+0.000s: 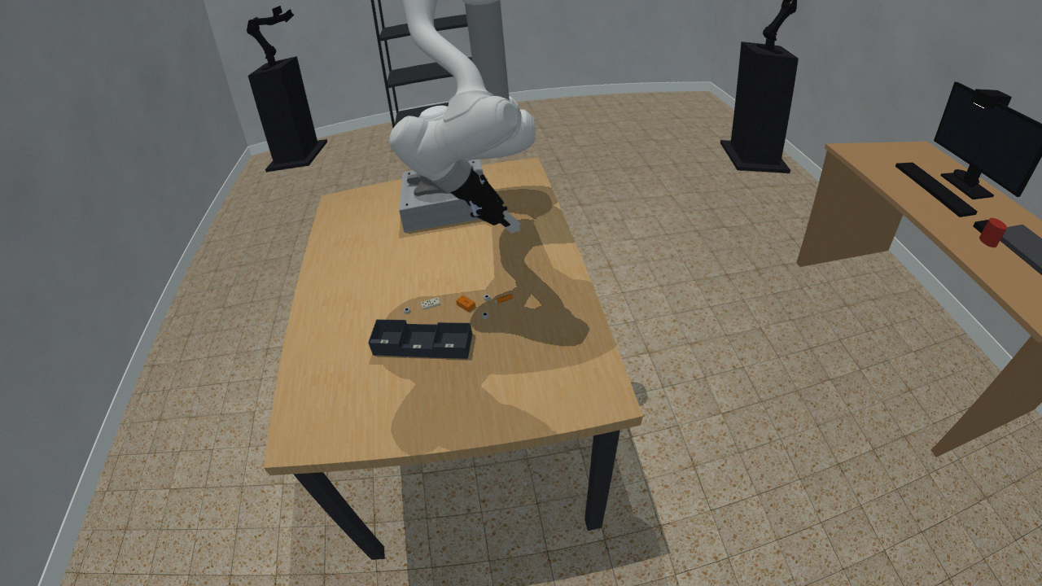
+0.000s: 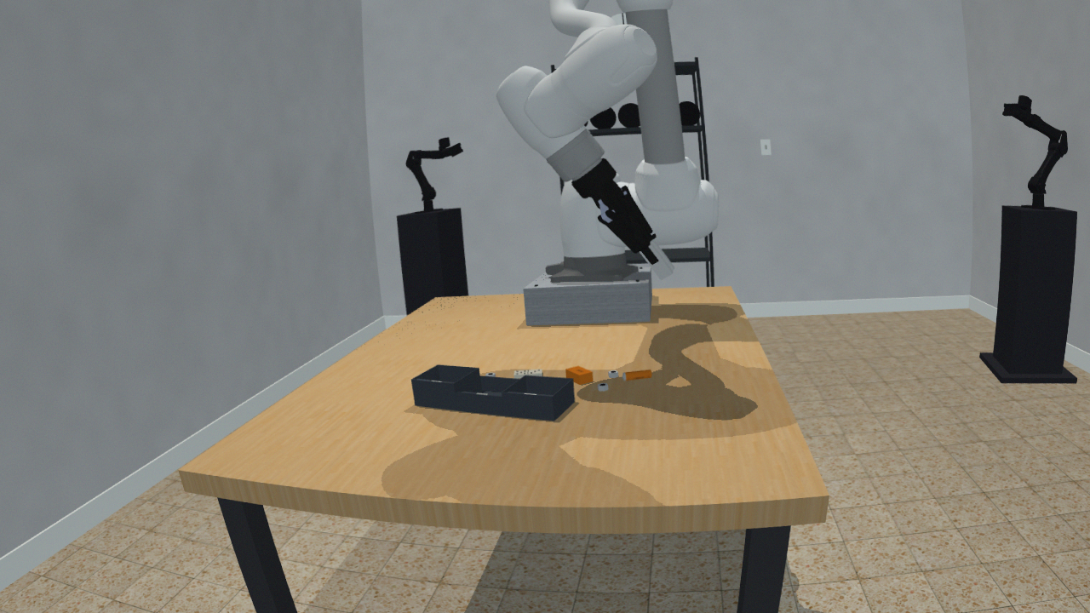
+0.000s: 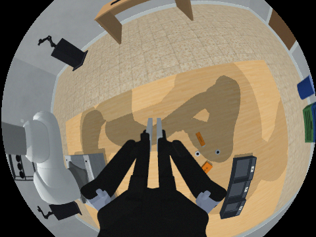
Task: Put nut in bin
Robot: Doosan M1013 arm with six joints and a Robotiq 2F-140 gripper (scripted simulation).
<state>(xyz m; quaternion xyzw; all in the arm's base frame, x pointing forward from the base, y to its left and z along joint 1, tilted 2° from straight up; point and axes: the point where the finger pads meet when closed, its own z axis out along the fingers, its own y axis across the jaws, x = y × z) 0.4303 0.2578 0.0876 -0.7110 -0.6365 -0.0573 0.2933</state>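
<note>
My gripper is now 25 cm short of the dark bin row, 22 cm to the left of it and 17 cm above it. Round my hand: orange bolt-like piece 19 cm below, 9 cm ahead, 2 cm to the right; white domino 22 cm to the right, 19 cm below, 10 cm ahead; orange block 18 cm below, 13 cm to the right, 10 cm ahead.
</note>
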